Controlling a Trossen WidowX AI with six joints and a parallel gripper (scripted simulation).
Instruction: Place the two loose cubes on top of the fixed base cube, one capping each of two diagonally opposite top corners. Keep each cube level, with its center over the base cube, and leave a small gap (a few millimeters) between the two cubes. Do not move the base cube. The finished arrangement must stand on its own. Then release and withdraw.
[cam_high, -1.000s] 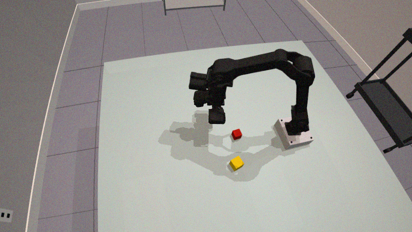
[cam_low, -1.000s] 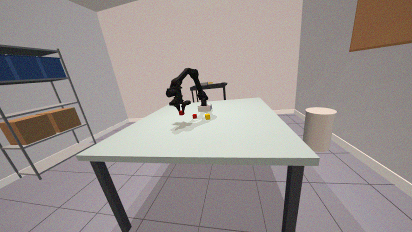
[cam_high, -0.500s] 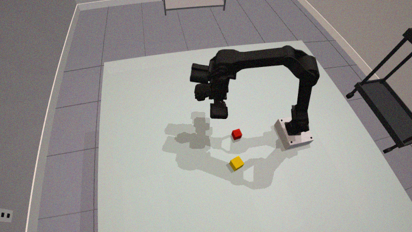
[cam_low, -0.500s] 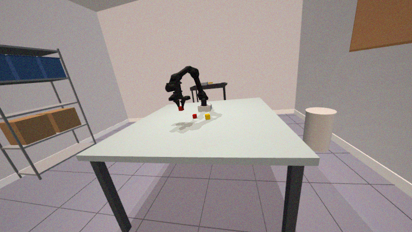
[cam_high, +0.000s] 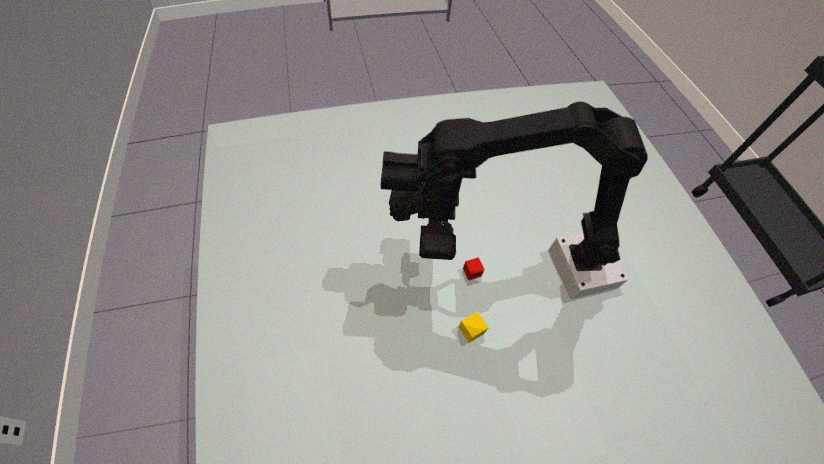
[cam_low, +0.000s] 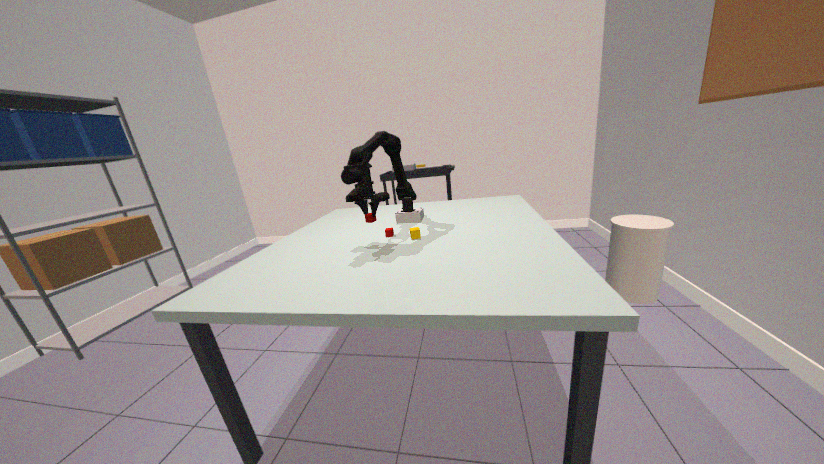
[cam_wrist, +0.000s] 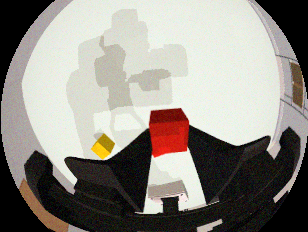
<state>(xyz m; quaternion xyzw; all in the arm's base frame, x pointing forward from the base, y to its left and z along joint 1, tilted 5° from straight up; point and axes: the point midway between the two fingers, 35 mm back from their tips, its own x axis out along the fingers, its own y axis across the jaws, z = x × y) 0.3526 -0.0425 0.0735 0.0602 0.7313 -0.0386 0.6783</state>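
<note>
The yellow base cube is 17 cm to the left of my gripper tip, 10 cm below it and 7 cm behind it. Round my gripper tip: red cube right at my gripper tip.
</note>
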